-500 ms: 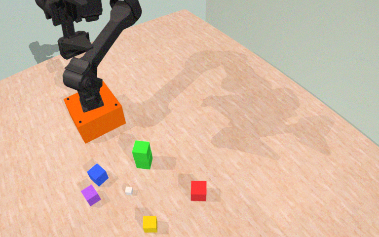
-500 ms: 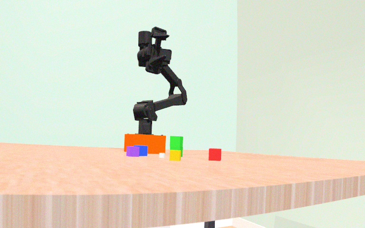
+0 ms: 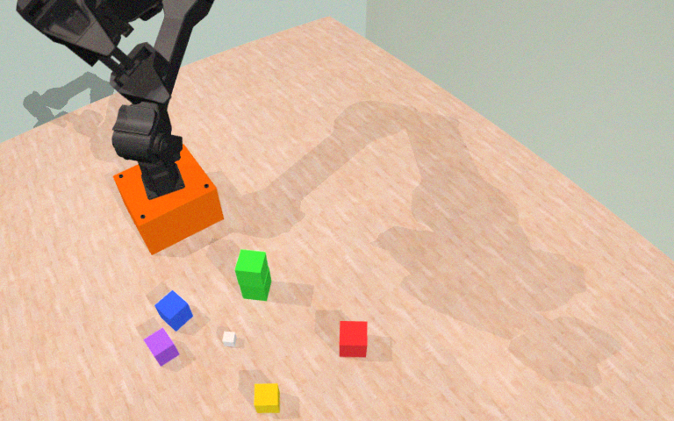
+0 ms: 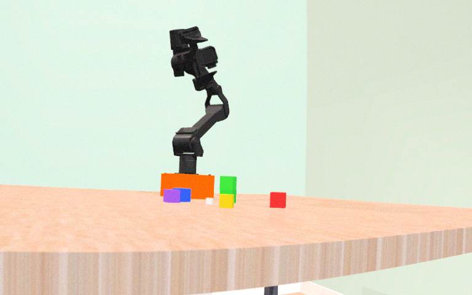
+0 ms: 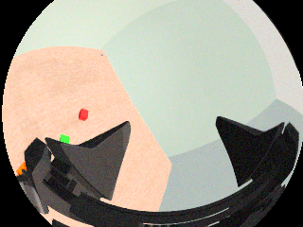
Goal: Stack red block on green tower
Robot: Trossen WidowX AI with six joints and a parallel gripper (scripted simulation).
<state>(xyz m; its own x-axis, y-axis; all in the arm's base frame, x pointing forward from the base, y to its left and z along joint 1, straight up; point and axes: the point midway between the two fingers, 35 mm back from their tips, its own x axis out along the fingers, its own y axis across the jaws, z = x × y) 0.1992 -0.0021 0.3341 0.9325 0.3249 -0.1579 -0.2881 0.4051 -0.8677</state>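
My gripper tip is now 390 mm above the red block, 160 mm to the right of it and 130 mm short of it. The rest, counted from my gripper tip: purple cube 390 mm below, 90 mm to the right, 30 mm ahead; then small white cube 400 mm below, 50 mm ahead; then blue cube 390 mm below, 60 mm to the right, 20 mm behind.
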